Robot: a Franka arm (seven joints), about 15 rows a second.
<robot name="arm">
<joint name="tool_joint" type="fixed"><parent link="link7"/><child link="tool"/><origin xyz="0 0 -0.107" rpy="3.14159 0 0"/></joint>
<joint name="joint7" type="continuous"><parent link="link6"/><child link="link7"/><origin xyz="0.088 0 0"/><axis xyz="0 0 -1"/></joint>
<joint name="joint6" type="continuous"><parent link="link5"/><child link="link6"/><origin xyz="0 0 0"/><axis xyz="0 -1 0"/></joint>
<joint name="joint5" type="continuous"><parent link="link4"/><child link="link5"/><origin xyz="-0.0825 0 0.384"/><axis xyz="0 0 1"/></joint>
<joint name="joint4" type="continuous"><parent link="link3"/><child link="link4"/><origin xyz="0.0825 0 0"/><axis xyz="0 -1 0"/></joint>
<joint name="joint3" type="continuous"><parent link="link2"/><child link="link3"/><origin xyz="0 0 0.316"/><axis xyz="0 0 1"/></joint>
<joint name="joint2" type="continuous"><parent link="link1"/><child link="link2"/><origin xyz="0 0 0"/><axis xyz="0 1 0"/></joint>
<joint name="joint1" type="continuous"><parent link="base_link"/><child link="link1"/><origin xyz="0 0 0.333"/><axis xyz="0 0 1"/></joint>
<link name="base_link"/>
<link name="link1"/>
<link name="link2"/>
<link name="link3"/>
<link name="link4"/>
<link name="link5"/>
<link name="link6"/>
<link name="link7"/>
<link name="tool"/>
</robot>
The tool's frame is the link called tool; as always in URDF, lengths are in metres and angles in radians. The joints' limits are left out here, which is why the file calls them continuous.
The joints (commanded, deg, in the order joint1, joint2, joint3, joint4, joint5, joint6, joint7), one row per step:
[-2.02 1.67 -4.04 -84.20 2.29 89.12 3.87]
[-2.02 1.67 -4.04 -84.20 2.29 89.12 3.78]
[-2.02 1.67 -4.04 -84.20 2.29 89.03 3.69]
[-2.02 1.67 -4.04 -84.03 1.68 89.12 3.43]
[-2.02 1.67 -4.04 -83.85 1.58 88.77 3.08]
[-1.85 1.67 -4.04 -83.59 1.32 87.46 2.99]
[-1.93 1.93 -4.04 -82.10 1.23 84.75 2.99]
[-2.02 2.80 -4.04 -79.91 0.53 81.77 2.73]
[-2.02 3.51 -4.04 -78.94 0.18 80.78 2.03]
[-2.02 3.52 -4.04 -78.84 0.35 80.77 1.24]
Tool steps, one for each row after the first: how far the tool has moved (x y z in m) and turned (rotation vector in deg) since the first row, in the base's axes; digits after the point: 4 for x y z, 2 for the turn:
[0.0000 0.0000 0.0000 -0.01 0.00 0.09]
[-0.0002 0.0000 -0.0001 0.00 0.08 0.18]
[-0.0001 -0.0011 0.0014 -0.65 -0.12 0.39]
[-0.0008 -0.0012 0.0023 -0.75 0.05 0.75]
[-0.0031 0.0002 0.0023 -0.90 1.12 1.02]
[-0.0069 -0.0001 0.0075 -0.85 2.61 1.00]
[-0.0084 -0.0018 0.0121 -1.42 4.33 1.14]
[-0.0066 -0.0024 0.0115 -1.74 5.09 1.79]
[-0.0066 -0.0021 0.0122 -1.60 4.98 2.61]

